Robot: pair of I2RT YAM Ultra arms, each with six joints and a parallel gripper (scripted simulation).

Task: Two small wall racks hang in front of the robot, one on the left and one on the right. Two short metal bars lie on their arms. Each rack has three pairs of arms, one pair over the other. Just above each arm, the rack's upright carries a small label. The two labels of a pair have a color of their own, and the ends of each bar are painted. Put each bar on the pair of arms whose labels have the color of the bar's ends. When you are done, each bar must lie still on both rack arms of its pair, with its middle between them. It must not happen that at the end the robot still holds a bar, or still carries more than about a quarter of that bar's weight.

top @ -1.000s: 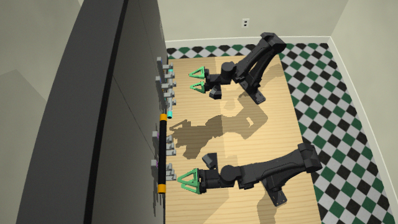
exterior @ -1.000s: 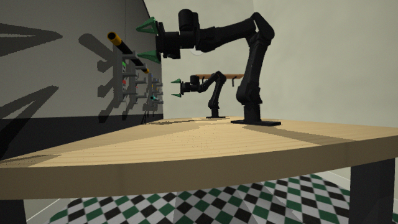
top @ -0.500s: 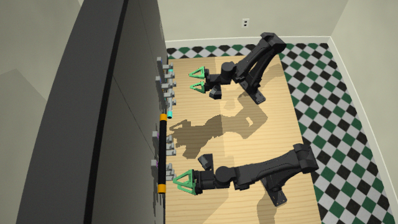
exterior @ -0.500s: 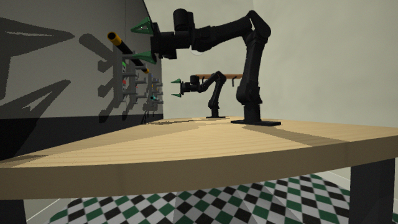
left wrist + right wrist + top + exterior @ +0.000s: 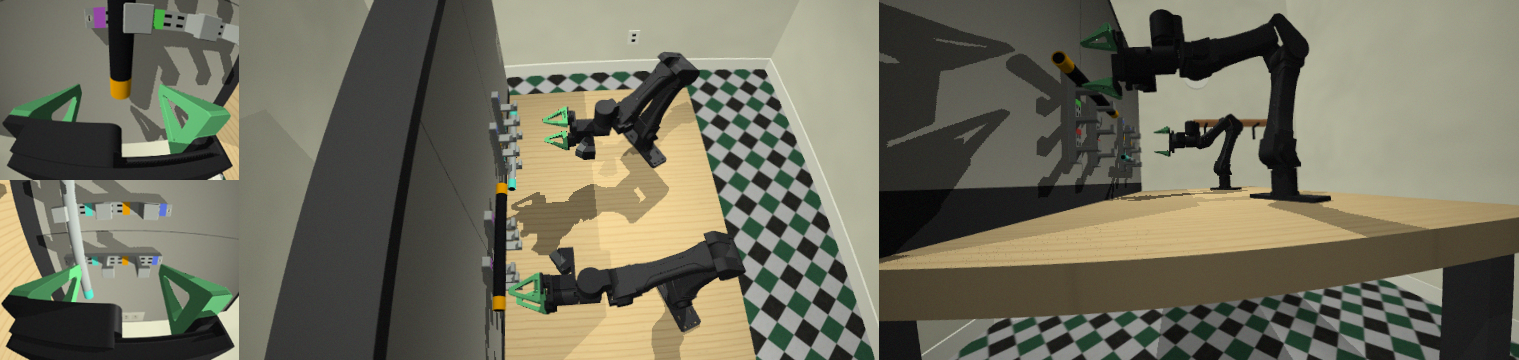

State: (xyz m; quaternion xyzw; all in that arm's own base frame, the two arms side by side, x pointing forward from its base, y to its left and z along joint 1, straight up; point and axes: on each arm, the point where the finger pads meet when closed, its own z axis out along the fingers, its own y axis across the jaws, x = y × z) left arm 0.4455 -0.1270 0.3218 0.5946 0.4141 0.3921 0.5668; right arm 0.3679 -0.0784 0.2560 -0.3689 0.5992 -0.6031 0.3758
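The black bar is 140 mm to the right of my left hand and 40 mm ahead of it. Round my left hand: pale bar 540 mm to the right, 160 mm below, 20 mm ahead.
Now: right hand 12 cm short of the pale bar, 1 cm to the left of it and 9 cm above it. The rest, counted from my right hand: black bar: 13 cm ahead, 39 cm to the left, 6 cm above.
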